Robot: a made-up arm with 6 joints. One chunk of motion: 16 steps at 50 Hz.
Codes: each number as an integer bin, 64 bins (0 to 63) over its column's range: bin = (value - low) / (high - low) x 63, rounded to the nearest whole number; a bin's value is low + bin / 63 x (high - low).
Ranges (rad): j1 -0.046..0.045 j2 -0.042..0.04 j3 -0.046..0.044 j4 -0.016..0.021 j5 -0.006..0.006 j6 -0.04..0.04
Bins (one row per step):
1: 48 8 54 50 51 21
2: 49 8 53 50 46 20
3: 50 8 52 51 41 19
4: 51 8 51 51 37 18
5: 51 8 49 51 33 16
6: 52 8 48 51 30 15
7: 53 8 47 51 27 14
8: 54 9 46 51 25 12
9: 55 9 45 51 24 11
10: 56 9 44 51 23 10
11: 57 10 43 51 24 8
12: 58 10 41 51 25 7
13: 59 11 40 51 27 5
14: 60 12 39 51 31 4
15: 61 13 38 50 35 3
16: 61 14 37 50 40 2
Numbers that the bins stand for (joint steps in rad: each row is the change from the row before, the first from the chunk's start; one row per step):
1: 0.02333 -0.03159 0.03114 0.01337 0.00371 -0.01333
2: 0.02478 -0.03159 0.02971 0.01337 0.00276 -0.01460
3: 0.02622 -0.03159 0.02829 0.01395 0.00181 -0.01587
4: 0.02767 -0.03159 0.02686 0.01395 0.00105 -0.01714
5: 0.02767 -0.03159 0.02400 0.01395 0.00029 -0.01968
6: 0.02911 -0.03159 0.02257 0.01395 -0.00029 -0.02095
7: 0.03056 -0.03159 0.02114 0.01395 -0.00086 -0.02222
8: 0.03200 -0.03029 0.01971 0.01395 -0.00124 -0.02476
9: 0.03344 -0.03029 0.01829 0.01395 -0.00143 -0.02603
10: 0.03489 -0.03029 0.01686 0.01395 -0.00162 -0.02730
11: 0.03633 -0.02898 0.01543 0.01395 -0.00143 -0.02984
12: 0.03778 -0.02898 0.01257 0.01395 -0.00124 -0.03111
13: 0.03922 -0.02768 0.01114 0.01395 -0.00086 -0.03365
14: 0.04067 -0.02638 0.00971 0.01395 -0.00010 -0.03492
15: 0.04211 -0.02508 0.00829 0.01337 0.00067 -0.03619
16: 0.04211 -0.02378 0.00686 0.01337 0.00162 -0.03746

